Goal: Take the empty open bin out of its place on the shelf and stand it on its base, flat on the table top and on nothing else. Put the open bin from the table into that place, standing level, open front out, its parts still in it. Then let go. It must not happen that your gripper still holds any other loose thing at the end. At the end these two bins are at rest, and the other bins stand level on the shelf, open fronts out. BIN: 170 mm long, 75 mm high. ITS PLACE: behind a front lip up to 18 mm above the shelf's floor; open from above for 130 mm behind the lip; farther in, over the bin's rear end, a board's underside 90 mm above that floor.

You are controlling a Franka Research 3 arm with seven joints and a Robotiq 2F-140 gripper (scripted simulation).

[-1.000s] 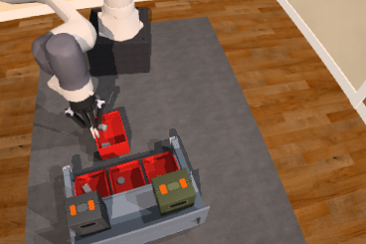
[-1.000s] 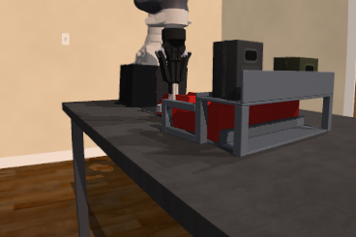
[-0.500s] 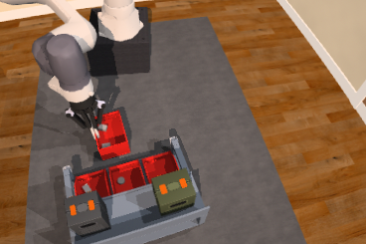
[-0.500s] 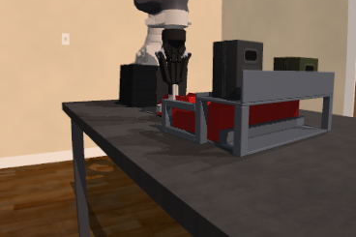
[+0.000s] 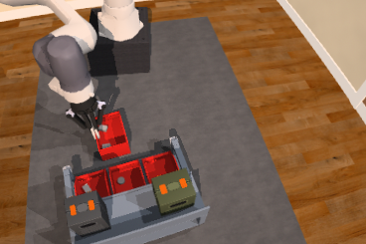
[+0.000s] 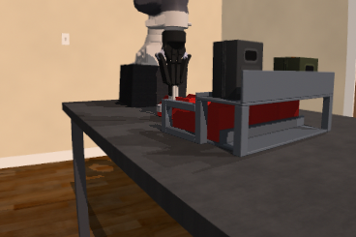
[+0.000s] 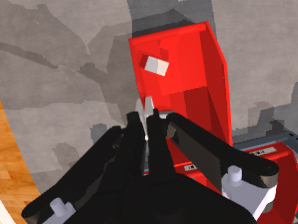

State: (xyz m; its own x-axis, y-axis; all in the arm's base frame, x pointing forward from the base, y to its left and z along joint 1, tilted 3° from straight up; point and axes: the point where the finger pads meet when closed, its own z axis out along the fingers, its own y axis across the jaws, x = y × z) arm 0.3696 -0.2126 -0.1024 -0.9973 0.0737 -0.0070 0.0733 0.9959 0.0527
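Now: the shelf lip 130 mm ahead of my hand, 70 mm below it and 60 mm to the left of it. From my hand the other things lie so: grey box 310 mm ahead, 80 mm to the right, 80 mm above; olive box 330 mm ahead, 150 mm to the left, 70 mm above.
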